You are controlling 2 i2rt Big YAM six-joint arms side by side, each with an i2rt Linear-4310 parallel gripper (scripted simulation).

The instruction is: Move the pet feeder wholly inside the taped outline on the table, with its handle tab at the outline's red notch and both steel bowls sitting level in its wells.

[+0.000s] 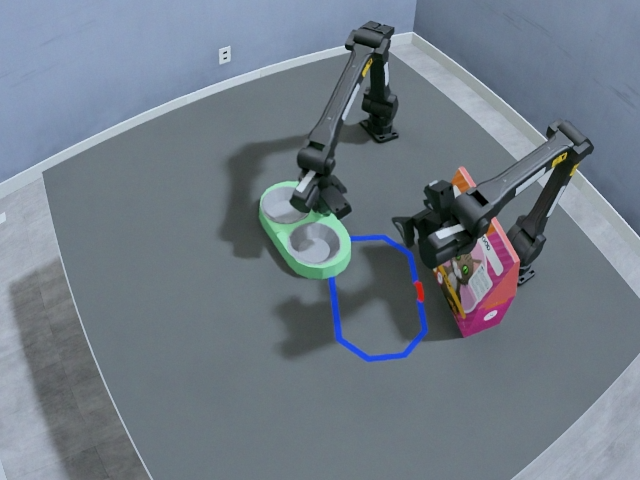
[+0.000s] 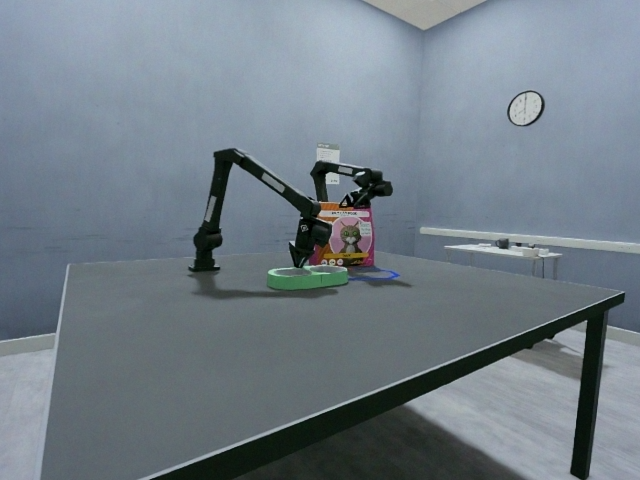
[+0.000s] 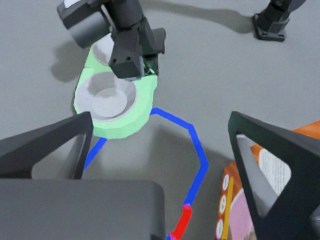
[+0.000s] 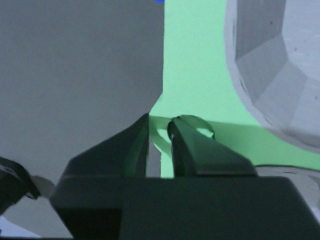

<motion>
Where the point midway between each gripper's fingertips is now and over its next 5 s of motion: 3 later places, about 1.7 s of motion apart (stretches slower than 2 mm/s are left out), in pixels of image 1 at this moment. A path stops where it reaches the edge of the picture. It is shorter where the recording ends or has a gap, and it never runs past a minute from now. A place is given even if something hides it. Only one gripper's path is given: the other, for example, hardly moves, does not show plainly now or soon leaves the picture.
The left gripper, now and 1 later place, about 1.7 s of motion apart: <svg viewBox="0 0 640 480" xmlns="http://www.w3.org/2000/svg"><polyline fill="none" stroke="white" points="408,210 467,189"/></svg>
</motion>
